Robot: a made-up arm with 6 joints.
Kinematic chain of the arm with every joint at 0, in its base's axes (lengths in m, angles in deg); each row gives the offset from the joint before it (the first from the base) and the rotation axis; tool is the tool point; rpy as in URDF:
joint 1: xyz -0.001 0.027 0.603 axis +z
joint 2: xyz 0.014 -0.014 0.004 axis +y
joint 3: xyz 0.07 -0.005 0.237 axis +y
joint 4: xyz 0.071 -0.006 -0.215 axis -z
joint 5: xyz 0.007 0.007 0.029 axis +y
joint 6: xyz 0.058 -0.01 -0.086 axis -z
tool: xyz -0.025 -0.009 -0.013 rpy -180 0 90
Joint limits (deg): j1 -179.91..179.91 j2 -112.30..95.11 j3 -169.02..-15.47 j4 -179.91..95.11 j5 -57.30..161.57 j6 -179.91..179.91
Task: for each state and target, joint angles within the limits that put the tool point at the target. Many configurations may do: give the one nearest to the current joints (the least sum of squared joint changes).
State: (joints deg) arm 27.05 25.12 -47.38 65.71 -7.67 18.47
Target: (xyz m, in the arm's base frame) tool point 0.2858 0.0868 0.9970
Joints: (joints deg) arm 27.06 -13.49 -85.53 57.94 -13.28 21.88
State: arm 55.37 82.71 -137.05 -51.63 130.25 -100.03
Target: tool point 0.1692 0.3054 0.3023
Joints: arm 78.06 95.11 -113.04 -35.32 109.16 -106.36
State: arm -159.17 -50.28 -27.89 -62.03 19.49 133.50
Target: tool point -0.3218 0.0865 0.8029
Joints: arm -179.91 -14.08 -57.87 -79.82 57.56 135.16
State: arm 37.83 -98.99 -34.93 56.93 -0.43 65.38
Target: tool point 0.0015 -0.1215 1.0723
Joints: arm 63.01 -64.39 -83.59 54.06 -11.57 74.68
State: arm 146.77 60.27 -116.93 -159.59 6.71 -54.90
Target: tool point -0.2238 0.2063 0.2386
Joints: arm 137.63 93.23 -95.87 -164.29 1.88 -56.08
